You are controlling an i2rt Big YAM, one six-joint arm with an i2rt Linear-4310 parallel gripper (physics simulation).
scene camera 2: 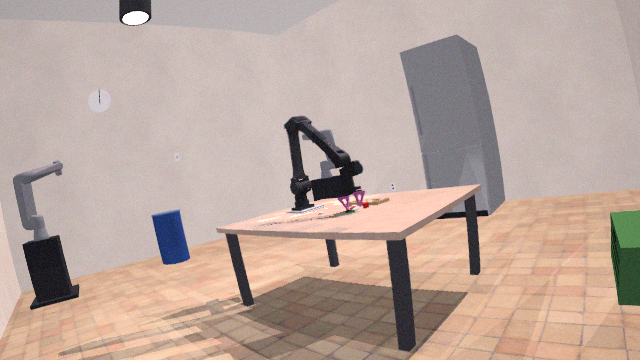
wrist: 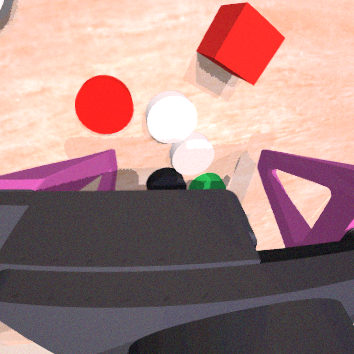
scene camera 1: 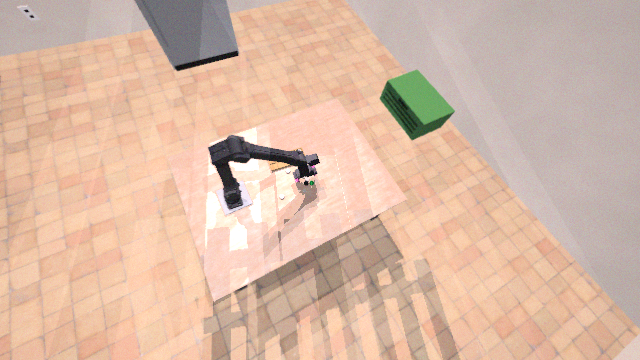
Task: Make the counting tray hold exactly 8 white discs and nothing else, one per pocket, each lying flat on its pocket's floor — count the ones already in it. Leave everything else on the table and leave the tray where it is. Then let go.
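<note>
My gripper (scene camera 1: 306,175) (scene camera 2: 353,207) (wrist: 190,157) is open and empty, its magenta fingers low over the table. In the wrist view a white disc (wrist: 193,154) lies between the fingertips, partly shaded; another white disc (wrist: 172,117) lies just beyond it. A black disc (scene camera 1: 306,183) (wrist: 166,179) and a green disc (scene camera 1: 312,183) (wrist: 207,181) are partly hidden by the gripper body in the wrist view. Two more white discs, one (scene camera 1: 288,171) near the tray and one (scene camera 1: 282,196) nearer the base, lie on the table. The wooden tray (scene camera 1: 281,167) (scene camera 2: 381,201) is mostly hidden by the arm; its pockets cannot be counted.
A red disc (wrist: 104,105) lies left of the white discs in the wrist view. A red cube (scene camera 2: 365,204) (wrist: 245,42) stands at its upper right. The arm's base plate (scene camera 1: 246,198) is on the table (scene camera 1: 250,260).
</note>
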